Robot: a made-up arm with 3 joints. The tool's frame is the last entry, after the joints.
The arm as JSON. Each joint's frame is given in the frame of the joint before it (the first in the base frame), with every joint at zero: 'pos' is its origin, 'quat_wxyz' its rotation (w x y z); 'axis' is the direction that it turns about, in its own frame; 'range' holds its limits. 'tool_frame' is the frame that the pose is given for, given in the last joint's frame.
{
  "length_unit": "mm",
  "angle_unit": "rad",
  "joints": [
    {
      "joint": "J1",
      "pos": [
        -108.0,
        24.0,
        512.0
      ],
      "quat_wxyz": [
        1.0,
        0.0,
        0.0,
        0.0
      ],
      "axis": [
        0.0,
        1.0,
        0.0
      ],
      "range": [
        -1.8,
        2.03
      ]
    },
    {
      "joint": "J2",
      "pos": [
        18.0,
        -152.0,
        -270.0
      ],
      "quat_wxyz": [
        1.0,
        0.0,
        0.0,
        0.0
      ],
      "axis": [
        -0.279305,
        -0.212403,
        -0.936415
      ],
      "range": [
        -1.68,
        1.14
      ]
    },
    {
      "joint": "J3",
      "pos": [
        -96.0,
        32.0,
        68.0
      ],
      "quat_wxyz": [
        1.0,
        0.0,
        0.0,
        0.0
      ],
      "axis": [
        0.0,
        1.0,
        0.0
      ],
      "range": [
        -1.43,
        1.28
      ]
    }
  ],
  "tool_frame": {
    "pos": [
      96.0,
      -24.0,
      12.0
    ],
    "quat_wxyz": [
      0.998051,
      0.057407,
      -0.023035,
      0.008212
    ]
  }
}
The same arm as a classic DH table. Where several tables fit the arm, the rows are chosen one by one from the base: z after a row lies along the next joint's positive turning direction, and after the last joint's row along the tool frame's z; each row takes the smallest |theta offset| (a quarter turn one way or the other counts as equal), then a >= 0, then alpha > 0; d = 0 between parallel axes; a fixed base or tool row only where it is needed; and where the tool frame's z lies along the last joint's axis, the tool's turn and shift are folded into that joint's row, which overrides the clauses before.
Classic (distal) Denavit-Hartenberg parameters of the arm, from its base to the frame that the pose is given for. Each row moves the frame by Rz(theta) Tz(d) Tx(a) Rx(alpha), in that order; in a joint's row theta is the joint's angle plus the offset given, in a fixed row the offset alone. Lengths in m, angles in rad.
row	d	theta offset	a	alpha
base (fixed)	0.512	0	-0.108	-1.5708
J1	-0.0729	0.2899	0.0944	-1.7848
J2	0.2209	0	-0.1114	1.7848
J3	0.0007	-0.3352	0.0964	1.686
tool (fixed)	0.0077	0.0138	0	0
Joint limits (rad, base to tool): -1.8..2.03 -1.68..1.14 -1.43..1.28

